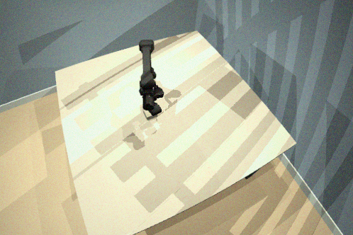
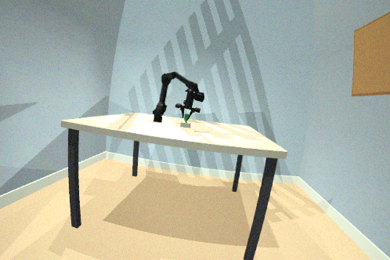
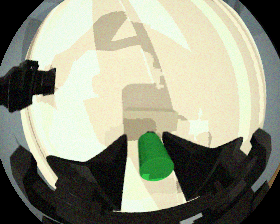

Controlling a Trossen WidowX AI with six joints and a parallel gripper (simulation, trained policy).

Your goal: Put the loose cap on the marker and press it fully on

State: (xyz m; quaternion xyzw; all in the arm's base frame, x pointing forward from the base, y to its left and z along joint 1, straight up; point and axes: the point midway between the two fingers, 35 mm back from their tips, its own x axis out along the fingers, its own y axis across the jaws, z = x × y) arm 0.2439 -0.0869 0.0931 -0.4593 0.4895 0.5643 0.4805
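Right now my gripper tip is 10 mm short of the green cap, 10 mm to the left of it and 20 mm below it. Round my gripper tip: pale holder block: 10 mm ahead, 10 mm to the right, 40 mm below.
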